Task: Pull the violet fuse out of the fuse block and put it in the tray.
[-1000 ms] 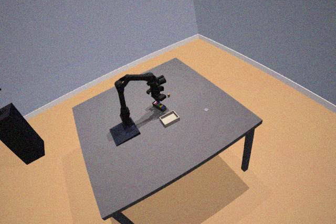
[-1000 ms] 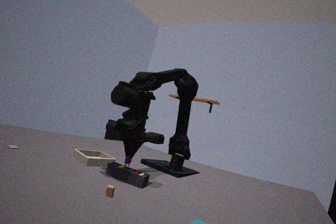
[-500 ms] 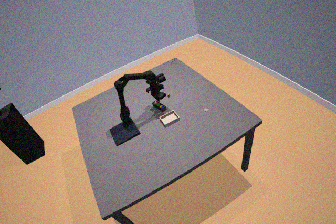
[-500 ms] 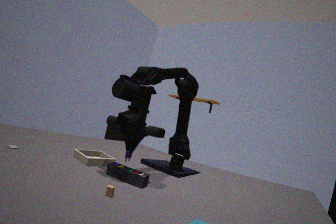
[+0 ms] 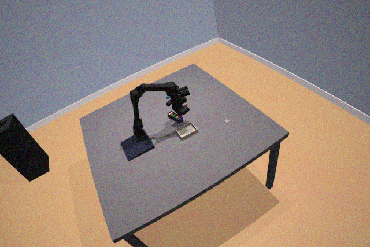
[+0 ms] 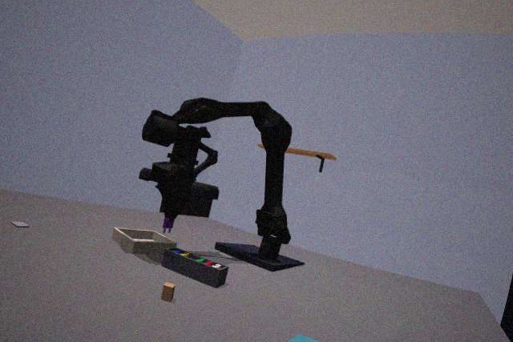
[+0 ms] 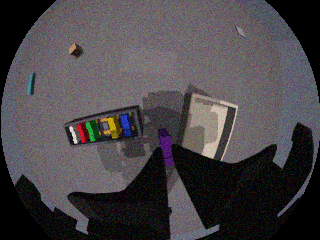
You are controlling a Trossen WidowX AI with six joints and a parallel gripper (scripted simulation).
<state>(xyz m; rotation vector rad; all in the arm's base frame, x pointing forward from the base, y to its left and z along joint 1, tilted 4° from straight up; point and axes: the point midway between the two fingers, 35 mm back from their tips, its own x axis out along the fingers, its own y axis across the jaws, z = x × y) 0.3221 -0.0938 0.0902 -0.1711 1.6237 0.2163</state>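
Now: gripper tip 9 cm to the left of the beige tray, 9 cm above it and 1 cm past it. Round my gripper tip: flat pale chip: 27 cm ahead, 20 cm to the right, 9 cm below; then violet fuse: 1 cm below; then small tan cube: 17 cm to the left, 13 cm ahead, 8 cm below.
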